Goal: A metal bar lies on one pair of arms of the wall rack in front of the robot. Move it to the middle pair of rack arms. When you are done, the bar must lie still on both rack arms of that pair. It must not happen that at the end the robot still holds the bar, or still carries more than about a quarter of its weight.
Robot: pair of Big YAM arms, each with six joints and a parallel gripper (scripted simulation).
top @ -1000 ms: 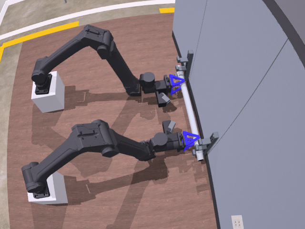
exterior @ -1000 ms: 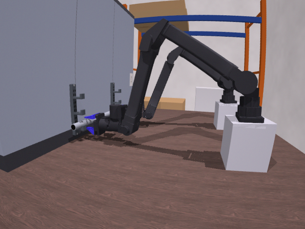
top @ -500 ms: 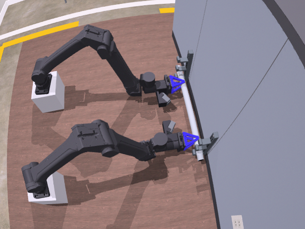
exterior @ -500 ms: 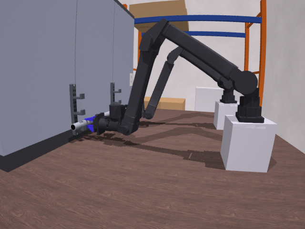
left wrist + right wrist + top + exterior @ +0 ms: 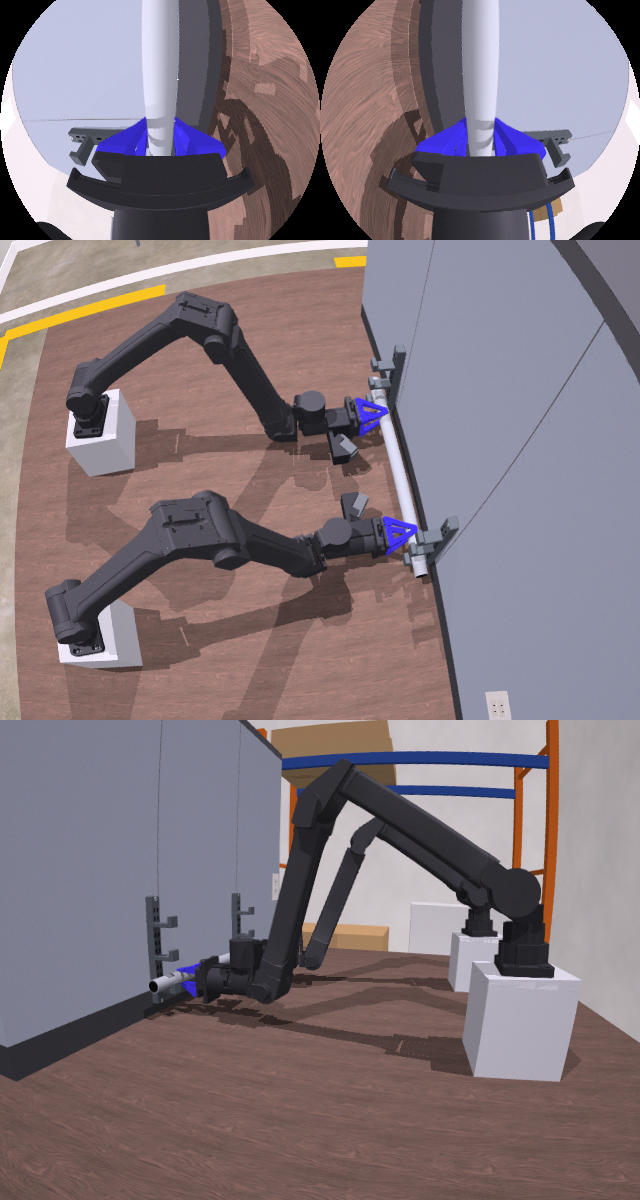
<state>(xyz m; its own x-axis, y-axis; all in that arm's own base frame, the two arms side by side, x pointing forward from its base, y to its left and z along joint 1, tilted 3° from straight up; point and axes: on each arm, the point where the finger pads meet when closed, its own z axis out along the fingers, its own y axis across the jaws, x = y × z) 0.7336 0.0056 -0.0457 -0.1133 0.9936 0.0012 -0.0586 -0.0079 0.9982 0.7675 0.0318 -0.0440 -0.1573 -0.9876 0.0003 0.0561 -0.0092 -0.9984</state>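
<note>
The metal bar lies 15 cm to the left of my right hand and 1 cm behind it. The rest, counted from my right hand: grey wall panel 37 cm above, 19 cm ahead, 13 cm to the left.
My left hand is 150 mm to the left of the metal bar and 10 mm short of it. Round my left hand: grey wall panel (370 mm above, 200 mm ahead, 170 mm to the right).
</note>
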